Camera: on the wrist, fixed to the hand. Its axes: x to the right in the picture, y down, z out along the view.
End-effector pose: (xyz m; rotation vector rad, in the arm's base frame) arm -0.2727 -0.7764 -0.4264 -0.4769 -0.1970 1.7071
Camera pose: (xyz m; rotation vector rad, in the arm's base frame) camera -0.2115 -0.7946 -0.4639 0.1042 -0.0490 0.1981
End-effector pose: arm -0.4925 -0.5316 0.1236 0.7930 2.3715 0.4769
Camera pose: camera -0.5355 -0.5797 0.1599 -0.9313 2.3514 -0.7628
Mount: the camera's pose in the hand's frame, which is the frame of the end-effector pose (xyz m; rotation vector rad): -0.0177 -0.0369 -0.0617 0.5138 0.0241 -1.5380
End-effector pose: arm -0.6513 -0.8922 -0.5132 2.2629 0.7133 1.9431
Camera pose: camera -0.7225 -0.8811 -0.5303 0.9339 2.1693 0.9742
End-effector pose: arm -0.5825 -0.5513 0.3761 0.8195 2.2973 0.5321
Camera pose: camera -0.6290 -0.5995 0.4076 -0.8458 2.3237 -0.7407
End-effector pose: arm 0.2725 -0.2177 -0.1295 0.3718 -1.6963 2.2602
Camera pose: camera 0.3009 -0.1500 -0.1203 1.1943 -0.3113 1.3296
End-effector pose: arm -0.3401 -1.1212 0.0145 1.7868 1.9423 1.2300
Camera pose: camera -0.4032 -1.1594 0.0208 -0.0381 2.6910 0.1787
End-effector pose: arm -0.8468 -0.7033 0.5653 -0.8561 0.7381 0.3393
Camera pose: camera -0.8668 -0.7743 0.5718 -0.7115 0.0172 -1.1821
